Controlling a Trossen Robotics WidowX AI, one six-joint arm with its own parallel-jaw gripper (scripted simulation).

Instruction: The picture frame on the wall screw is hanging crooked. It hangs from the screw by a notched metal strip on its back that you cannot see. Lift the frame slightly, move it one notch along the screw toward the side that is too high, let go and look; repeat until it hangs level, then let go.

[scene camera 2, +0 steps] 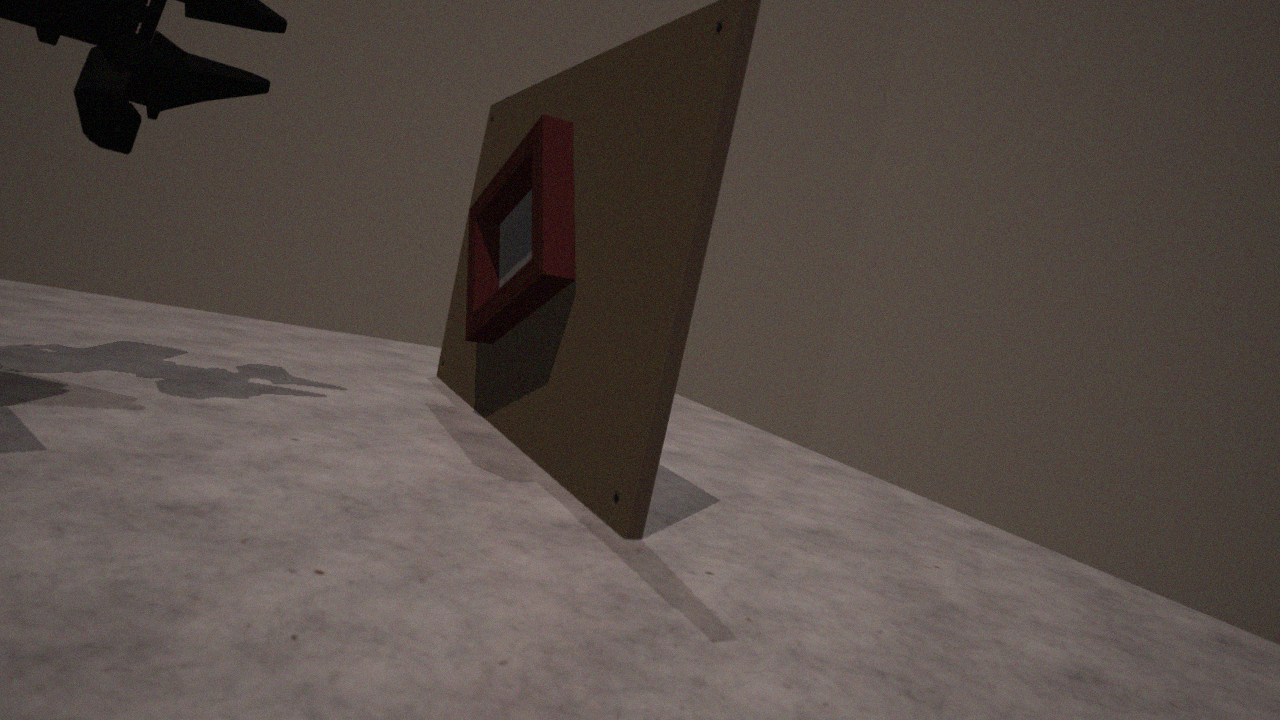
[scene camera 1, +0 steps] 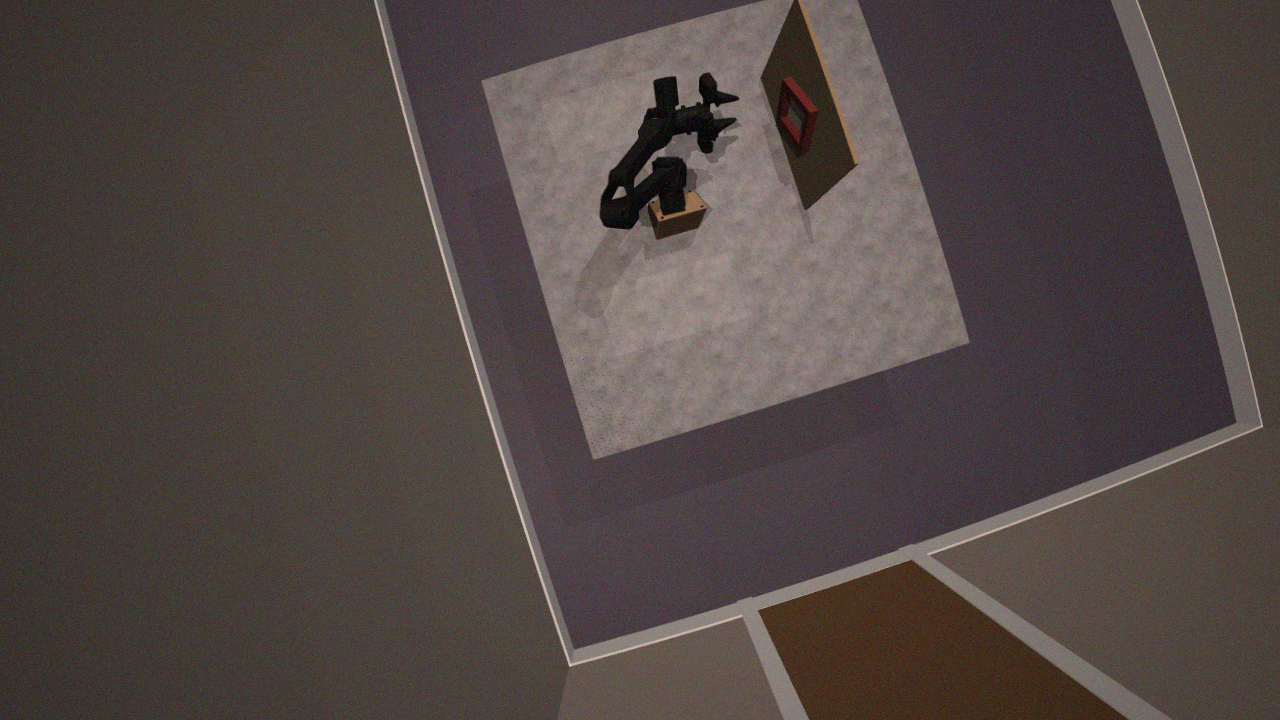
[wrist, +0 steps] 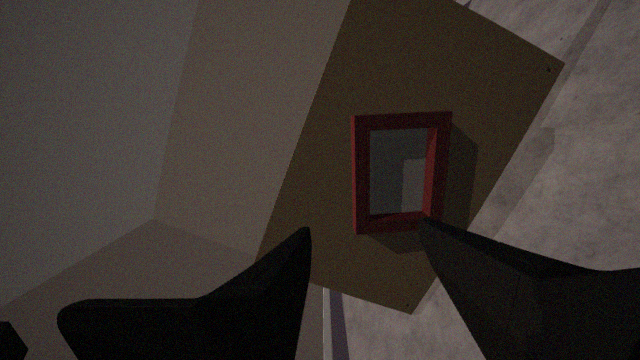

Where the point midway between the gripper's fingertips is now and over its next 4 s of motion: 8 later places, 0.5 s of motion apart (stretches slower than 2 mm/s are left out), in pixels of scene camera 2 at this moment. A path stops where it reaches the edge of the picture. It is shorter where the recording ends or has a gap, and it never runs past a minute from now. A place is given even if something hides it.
The gripper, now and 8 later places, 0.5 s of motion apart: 277, 56; 344, 110; 378, 141; 453, 163; 477, 170; 493, 174; 518, 181; 523, 182; 523, 179
